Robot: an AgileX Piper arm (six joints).
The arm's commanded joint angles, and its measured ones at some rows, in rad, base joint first. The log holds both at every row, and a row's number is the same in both.
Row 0, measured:
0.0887 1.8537 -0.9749 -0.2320 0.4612 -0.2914
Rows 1 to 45, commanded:
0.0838 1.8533 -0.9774 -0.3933 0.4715 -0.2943
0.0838 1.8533 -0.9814 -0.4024 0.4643 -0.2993
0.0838 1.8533 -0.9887 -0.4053 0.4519 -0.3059
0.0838 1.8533 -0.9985 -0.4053 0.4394 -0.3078
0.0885 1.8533 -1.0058 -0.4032 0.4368 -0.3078
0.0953 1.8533 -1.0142 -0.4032 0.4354 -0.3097
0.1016 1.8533 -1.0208 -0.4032 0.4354 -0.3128
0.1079 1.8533 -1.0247 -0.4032 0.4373 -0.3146
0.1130 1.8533 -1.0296 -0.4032 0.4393 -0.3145
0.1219 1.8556 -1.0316 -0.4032 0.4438 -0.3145
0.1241 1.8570 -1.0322 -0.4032 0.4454 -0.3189
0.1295 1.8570 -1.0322 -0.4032 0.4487 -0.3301
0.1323 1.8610 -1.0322 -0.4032 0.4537 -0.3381
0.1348 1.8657 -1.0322 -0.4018 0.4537 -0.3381
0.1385 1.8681 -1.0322 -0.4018 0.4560 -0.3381
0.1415 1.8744 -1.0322 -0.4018 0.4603 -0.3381
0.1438 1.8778 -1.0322 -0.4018 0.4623 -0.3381
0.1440 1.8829 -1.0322 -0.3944 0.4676 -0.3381
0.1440 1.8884 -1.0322 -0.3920 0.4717 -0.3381
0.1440 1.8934 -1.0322 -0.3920 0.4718 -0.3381
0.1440 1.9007 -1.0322 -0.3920 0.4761 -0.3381
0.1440 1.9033 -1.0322 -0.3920 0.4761 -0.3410
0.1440 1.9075 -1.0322 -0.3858 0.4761 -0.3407
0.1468 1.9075 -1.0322 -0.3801 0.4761 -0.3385
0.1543 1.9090 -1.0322 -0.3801 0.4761 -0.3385
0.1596 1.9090 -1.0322 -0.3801 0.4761 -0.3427
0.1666 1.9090 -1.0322 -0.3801 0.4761 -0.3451
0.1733 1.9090 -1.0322 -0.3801 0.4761 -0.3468
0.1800 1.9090 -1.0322 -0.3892 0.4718 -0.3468
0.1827 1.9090 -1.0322 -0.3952 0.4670 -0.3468
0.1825 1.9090 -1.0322 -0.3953 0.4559 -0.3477
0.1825 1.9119 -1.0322 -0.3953 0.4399 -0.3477
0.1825 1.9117 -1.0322 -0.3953 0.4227 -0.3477
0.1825 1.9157 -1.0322 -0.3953 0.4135 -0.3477
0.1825 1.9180 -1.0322 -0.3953 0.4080 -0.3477
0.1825 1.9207 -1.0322 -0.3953 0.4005 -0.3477
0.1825 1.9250 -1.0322 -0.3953 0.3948 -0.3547
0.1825 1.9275 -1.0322 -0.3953 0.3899 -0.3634
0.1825 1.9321 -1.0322 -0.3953 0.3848 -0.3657
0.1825 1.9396 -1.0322 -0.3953 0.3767 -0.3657
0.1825 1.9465 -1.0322 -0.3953 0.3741 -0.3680
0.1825 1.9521 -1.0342 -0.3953 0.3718 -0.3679
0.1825 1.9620 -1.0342 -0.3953 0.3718 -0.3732
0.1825 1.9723 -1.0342 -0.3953 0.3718 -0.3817
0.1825 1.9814 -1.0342 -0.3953 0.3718 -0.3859
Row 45, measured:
0.1824 1.9490 -1.0296 -0.3896 0.3849 -0.3619
